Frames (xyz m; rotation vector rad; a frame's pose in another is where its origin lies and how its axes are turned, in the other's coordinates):
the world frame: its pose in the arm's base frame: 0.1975 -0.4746 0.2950 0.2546 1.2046 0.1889
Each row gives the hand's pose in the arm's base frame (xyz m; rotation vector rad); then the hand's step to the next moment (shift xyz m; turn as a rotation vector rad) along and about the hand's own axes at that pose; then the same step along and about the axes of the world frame.
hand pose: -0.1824 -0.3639 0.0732 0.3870 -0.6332 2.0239
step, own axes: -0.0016 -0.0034 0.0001 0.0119 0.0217 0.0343
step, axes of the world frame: 0.0012 0.0003 0.0036 -0.0392 -0.0112 -0.0113
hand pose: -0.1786 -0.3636 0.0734 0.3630 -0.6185 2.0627
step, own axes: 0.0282 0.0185 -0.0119 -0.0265 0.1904 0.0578
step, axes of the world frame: -0.0042 0.0170 -0.0312 -0.0717 -0.1345 -0.1307
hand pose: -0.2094 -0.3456 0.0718 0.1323 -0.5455 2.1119
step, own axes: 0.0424 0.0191 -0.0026 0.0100 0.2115 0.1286
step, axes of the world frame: -0.0104 0.0249 -0.0380 -0.1514 -0.1263 -0.1500
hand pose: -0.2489 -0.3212 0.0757 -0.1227 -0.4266 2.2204
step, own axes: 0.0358 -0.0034 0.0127 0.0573 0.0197 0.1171
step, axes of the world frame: -0.0143 0.0298 -0.0191 -0.1217 0.0339 -0.0378
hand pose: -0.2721 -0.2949 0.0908 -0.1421 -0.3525 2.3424
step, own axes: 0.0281 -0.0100 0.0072 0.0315 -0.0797 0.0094
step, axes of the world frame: -0.0070 0.0269 -0.0129 0.0018 0.0804 0.0312
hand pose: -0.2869 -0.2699 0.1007 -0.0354 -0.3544 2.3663
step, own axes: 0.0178 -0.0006 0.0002 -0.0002 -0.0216 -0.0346
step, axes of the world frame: -0.0025 0.0125 -0.0125 0.0378 0.0140 0.0063
